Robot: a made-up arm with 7 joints.
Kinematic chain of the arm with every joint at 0, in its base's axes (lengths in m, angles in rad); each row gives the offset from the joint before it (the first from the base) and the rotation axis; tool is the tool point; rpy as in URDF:
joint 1: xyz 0 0 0 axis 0.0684 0.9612 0.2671
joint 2: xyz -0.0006 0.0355 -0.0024 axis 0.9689 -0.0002 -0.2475
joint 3: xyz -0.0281 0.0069 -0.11 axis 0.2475 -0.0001 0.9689
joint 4: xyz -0.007 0 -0.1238 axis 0.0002 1 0
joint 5: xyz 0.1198 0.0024 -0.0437 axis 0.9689 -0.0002 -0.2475
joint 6: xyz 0.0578 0 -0.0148 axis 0.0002 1 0
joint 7: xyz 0.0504 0 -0.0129 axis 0.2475 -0.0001 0.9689
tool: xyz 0 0 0 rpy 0 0.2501 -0.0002
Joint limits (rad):
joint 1: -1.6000..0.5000
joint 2: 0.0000..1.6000
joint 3: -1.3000..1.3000
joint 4: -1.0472..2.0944
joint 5: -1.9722..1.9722
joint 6: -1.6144..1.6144
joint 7: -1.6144..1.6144
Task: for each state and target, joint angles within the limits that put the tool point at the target. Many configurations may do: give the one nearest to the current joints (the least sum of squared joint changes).
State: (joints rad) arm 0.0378 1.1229 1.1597 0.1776 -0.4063 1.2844 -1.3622
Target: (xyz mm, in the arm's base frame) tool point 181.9 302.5 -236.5
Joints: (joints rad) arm -0.2378 0.5270 0.7306 0.2382 -0.4920 1.3081 -1.3622
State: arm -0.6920 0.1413 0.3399 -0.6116 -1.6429 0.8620 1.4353
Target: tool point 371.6 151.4 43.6
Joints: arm -1.1242 0.4570 0.5047 0.1677 -1.5203 0.6612 1.4353
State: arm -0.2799 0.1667 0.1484 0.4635 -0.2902 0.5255 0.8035
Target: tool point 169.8 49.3 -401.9
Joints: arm -0.1540 0.0203 0.0713 0.5023 -0.2989 0.5481 0.8035
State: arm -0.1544 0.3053 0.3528 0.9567 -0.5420 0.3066 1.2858
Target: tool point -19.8 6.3 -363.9
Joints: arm 0.5000 0.2434 -0.4613 -0.0088 -0.6472 0.3801 1.2858
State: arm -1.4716 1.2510 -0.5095 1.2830 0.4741 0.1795 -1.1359
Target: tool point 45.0 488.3 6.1
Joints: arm -0.9916 1.5487 -0.3933 1.9461 0.4453 0.2478 -1.1359
